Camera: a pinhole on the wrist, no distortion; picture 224 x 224 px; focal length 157.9 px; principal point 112.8 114.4 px. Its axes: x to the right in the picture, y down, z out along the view. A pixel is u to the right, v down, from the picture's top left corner.
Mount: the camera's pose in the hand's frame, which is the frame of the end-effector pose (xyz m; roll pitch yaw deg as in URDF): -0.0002 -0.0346 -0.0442 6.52 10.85 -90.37
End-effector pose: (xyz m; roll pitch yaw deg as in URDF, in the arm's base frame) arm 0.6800 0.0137 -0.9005 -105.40 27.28 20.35
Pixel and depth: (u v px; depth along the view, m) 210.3 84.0 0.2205
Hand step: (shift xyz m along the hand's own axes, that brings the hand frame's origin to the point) -0.0685 -0.2082 0.1406
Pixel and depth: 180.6 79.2 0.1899
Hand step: -0.0646 -0.1489 0.1210
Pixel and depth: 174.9 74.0 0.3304
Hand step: -0.1229 -0.2214 0.2443
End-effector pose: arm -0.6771 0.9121 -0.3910 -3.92 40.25 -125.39
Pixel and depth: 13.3 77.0 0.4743
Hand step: -0.1643 0.1737 0.4623
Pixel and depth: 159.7 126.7 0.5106
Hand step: -0.0202 -0.2798 0.4299
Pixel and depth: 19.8 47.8 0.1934
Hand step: -0.1027 0.0435 0.1569
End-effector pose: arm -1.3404 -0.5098 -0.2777 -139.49 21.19 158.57
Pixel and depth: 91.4 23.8 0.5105
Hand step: -0.3493 -0.0536 0.4343
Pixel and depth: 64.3 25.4 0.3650
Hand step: -0.2457 0.0132 0.3101
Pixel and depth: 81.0 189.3 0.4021
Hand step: 0.1436 -0.0353 0.3847
